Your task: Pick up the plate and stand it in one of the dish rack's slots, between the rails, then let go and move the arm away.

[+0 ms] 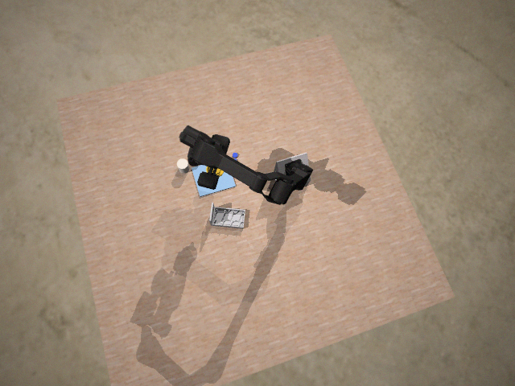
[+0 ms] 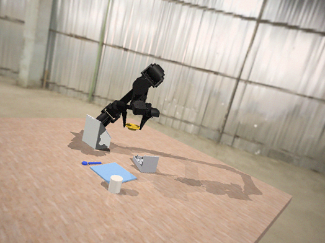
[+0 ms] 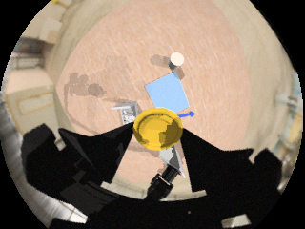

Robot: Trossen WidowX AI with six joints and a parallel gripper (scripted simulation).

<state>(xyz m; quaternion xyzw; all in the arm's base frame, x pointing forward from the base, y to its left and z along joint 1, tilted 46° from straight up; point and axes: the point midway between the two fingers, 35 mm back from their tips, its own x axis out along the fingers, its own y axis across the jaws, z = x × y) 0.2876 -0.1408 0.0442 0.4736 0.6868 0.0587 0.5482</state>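
My gripper tip is now 130 mm to the right of the grey dish rack and 170 mm above it. From my gripper tip the other things lie so: yellow plate: 10 mm above; then white cup: 100 mm ahead, 130 mm to the right, 170 mm below; then light blue mat: 50 mm to the right, 190 mm below.
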